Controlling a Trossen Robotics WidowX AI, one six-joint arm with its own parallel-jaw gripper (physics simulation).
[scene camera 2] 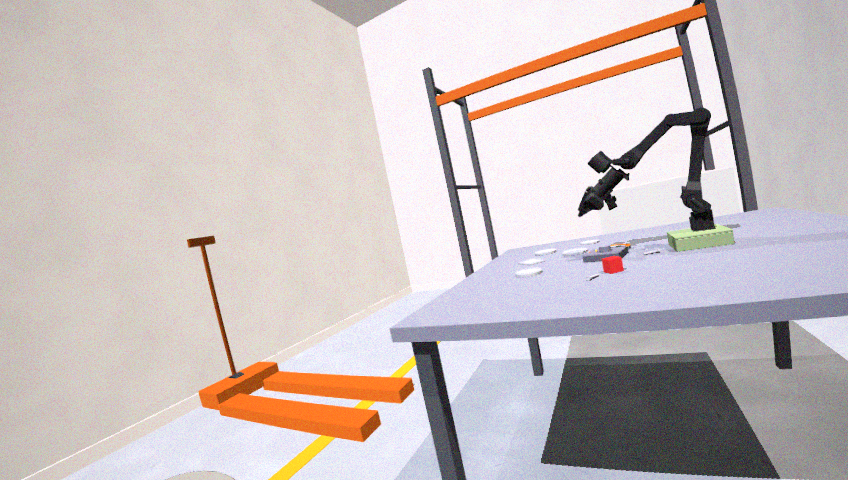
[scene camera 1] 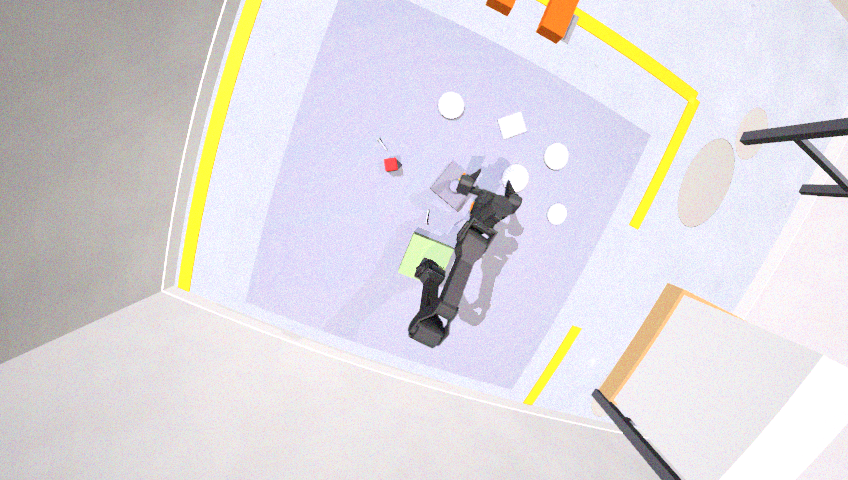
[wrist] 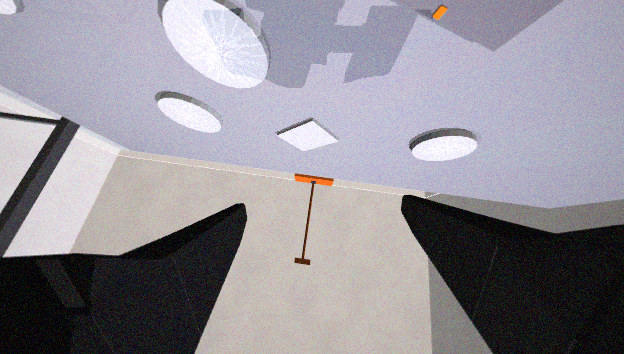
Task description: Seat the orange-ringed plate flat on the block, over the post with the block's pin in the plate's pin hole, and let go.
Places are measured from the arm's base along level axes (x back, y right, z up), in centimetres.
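Pixels of known places: gripper, fingertip midpoint: [scene camera 2: 578, 213] [scene camera 1: 494, 174] [wrist: 324, 206]; arm's base, link origin: [scene camera 2: 703, 228] [scene camera 1: 427, 268].
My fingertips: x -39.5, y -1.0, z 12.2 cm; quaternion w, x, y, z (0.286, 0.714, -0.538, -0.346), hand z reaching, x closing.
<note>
For each thing: its middle in the pictures, then the offset to it from my fingertips. "spot": a spot on its surface instead.
- grey block, body centre: [scene camera 1: 454, 186] [scene camera 2: 605, 251] dx +8.4, dy -6.6, dz -14.7 cm
- small orange mark, surface spot: [wrist: 440, 12] spot: dx +2.8, dy -6.0, dz -14.3 cm
- low orange strip, body centre: [scene camera 2: 615, 248] dx +9.8, dy +8.2, dz -16.3 cm
- white square, surface spot: [wrist: 307, 136] [scene camera 1: 511, 127] spot: dx -21.4, dy +0.0, dz -16.3 cm
- red cube, body centre: [scene camera 2: 612, 264] [scene camera 1: 391, 164] dx +13.9, dy -29.9, dz -14.8 cm
The grey block [scene camera 1: 442, 188] [scene camera 2: 595, 258] [wrist: 492, 30] lies on the table, partly hidden by the arm in scene camera 1. A small orange mark [wrist: 440, 12] shows near its edge in the wrist view. Of the orange-ringed plate, a sliver of orange [scene camera 1: 472, 206] shows beside the arm, and a low orange strip [scene camera 2: 620, 245] shows behind the block; the rest is hidden or too small to tell. The post and pin cannot be made out clearly. My gripper [scene camera 1: 493, 177] [scene camera 2: 581, 213] [wrist: 324, 206] is open and empty, tilted forward, well above the table.
White discs [scene camera 1: 451, 105] [scene camera 1: 556, 156] [scene camera 1: 557, 213] [wrist: 215, 45] and a white square [scene camera 1: 512, 124] [wrist: 307, 136] lie beyond and right of the block. A red cube [scene camera 1: 390, 164] [scene camera 2: 612, 264] is left of it. A green box [scene camera 1: 416, 252] [scene camera 2: 702, 239] is by the arm's base.
</note>
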